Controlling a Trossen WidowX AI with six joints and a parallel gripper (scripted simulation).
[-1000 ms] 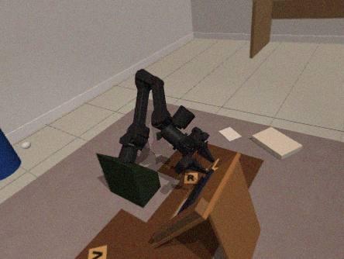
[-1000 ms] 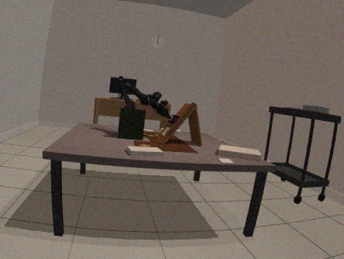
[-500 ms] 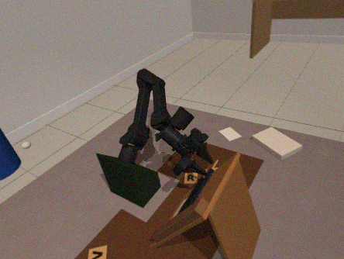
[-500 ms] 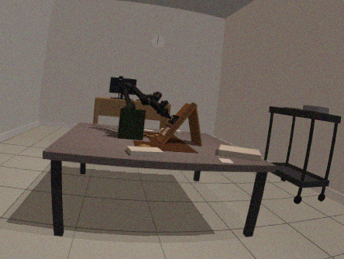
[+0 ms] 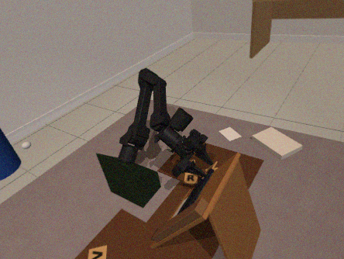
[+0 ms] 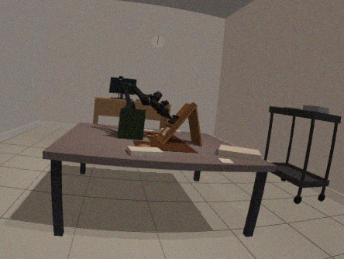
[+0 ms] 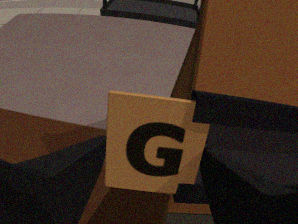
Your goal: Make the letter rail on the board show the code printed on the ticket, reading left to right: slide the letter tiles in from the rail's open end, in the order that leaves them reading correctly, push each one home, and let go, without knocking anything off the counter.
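Right now my gripper tip is 40 mm past the white ticket, 120 mm to the left of it and 80 mm above it. Also, from my gripper tip: brown mat 120 mm behind, 90 mm to the right, 160 mm below; then tan letter tile right at my gripper tip.
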